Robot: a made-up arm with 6 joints. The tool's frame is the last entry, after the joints.
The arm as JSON. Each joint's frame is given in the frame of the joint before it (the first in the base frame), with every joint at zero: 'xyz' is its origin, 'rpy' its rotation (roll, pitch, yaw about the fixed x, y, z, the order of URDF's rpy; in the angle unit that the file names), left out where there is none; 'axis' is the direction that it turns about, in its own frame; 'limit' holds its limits. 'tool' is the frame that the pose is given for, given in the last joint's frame.
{
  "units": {
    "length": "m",
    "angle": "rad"
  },
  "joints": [
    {
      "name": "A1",
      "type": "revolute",
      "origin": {
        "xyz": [
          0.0,
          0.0,
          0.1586
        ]
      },
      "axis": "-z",
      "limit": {
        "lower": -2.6,
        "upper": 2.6
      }
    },
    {
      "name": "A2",
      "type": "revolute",
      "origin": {
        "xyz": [
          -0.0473,
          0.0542,
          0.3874
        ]
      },
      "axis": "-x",
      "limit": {
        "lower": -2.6,
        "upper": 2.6
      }
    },
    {
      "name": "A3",
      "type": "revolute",
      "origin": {
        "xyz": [
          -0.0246,
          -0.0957,
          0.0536
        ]
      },
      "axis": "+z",
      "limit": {
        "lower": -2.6,
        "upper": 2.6
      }
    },
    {
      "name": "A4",
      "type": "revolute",
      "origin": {
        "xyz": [
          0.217,
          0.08,
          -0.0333
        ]
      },
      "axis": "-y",
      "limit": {
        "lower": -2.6,
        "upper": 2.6
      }
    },
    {
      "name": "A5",
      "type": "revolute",
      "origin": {
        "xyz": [
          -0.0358,
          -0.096,
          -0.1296
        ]
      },
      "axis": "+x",
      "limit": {
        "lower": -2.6,
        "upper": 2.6
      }
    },
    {
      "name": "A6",
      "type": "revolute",
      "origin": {
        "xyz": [
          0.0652,
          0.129,
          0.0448
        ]
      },
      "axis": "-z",
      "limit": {
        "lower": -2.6,
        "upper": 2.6
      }
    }
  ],
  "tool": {
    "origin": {
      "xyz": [
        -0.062,
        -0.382,
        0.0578
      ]
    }
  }
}
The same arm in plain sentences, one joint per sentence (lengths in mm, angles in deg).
The arm has six revolute joints in a row. What follows holds with every joint at zero, and every direction is one of the base frame's.
Joint 1 lies 158.6 mm along +z from the base frame's origin and rotates about -z, from -148.97 to 148.97 deg.
Joint 2 lies 47.3 mm along -x and 54.2 mm along +y and 387.4 mm along +z from joint 1 and rotates about -x, from -148.97 to 148.97 deg.
Joint 3 lies 24.6 mm along -x and 95.7 mm along -y and 53.6 mm along +z from joint 2 and rotates about +z, from -148.97 to 148.97 deg.
Joint 4 lies 217 mm along +x and 80 mm along +y and 33.3 mm along -z from joint 3 and rotates about -y, from -148.97 to 148.97 deg.
Joint 5 lies 35.8 mm along -x and 96 mm along -y and 129.6 mm along -z from joint 4 and rotates about +x, from -148.97 to 148.97 deg.
Joint 6 lies 65.2 mm along +x and 129 mm along +y and 44.8 mm along +z from joint 5 and rotates about -z, from -148.97 to 148.97 deg.
The tool frame, which is the frame that the pose is given for, lies 62 mm along -x and 382 mm along -y and 57.8 mm along +z from joint 6; its axes are parallel to the base frame's.

